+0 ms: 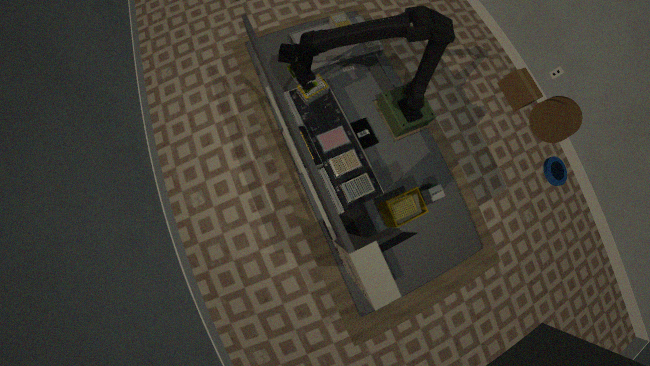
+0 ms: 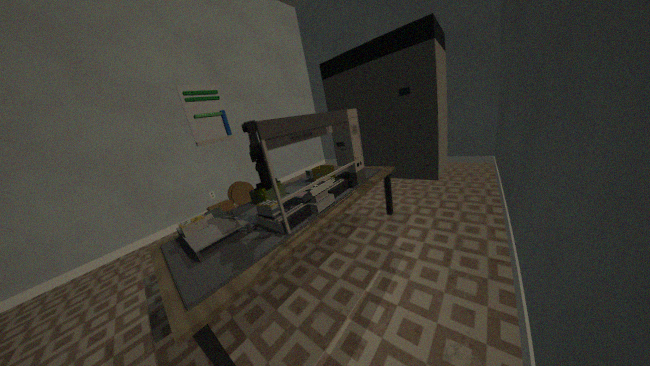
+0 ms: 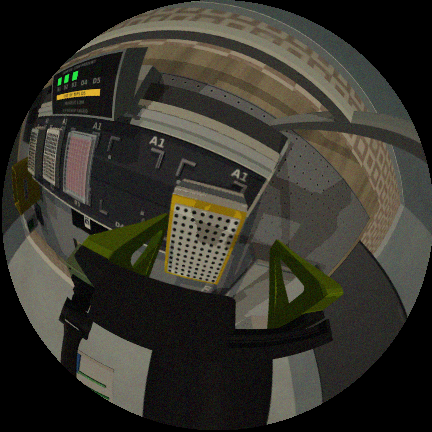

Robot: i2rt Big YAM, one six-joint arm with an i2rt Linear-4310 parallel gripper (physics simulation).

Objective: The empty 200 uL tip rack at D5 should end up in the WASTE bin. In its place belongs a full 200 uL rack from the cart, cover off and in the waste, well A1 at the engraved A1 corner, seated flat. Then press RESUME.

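Places are measured from the arm's base along level axes (x ahead, y left, z up), in metres.
Where they show: gripper, between the fingertips: point(image 1: 300, 84) point(image 2: 271, 198) point(image 3: 222, 233); arm's base, origin of its link: point(image 1: 409, 110) point(image 2: 270, 186) point(image 3: 86, 287).
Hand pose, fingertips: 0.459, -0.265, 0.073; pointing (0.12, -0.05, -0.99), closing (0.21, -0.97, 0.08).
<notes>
Each offset is from my fingertips to the top centre of the thing, as dx, dy, dz. "spot": to the spot under its first point.
The 200 uL rack {-0.057, +0.000, -0.031} point(image 1: 316, 90) point(image 3: 204, 242), with a yellow rim, pale top and dark holes, stands at the D5 end of the deck. My gripper point(image 1: 309, 84) point(image 3: 222, 233) is open above it, with empty space between the rack and the right finger. A yellow bin point(image 1: 420, 210) point(image 3: 22, 187) holds a pale dotted piece; its label is unreadable. A pale sloped stand point(image 2: 207, 237) carries a small yellow-and-white item {-0.366, -0.346, -0.037} point(image 1: 340, 21) point(image 2: 198, 219). The screen {spot: +0.067, +0.216, -0.048} point(image 3: 89, 102) shows green marks above D1, D2 and D3 and a yellow bar. The RESUME button cannot be made out.
A pink plate {-0.051, +0.262, -0.089} point(image 1: 333, 139) point(image 3: 78, 167), a beige rack {-0.055, +0.386, -0.089} point(image 1: 345, 162) point(image 3: 51, 155) and a white rack {-0.058, +0.510, -0.072} point(image 1: 357, 187) stand farther along the deck. A long rail point(image 2: 300, 125) spans above the deck on posts. A small white box {-0.383, +0.676, -0.058} point(image 1: 436, 192) stands beside the bin.
</notes>
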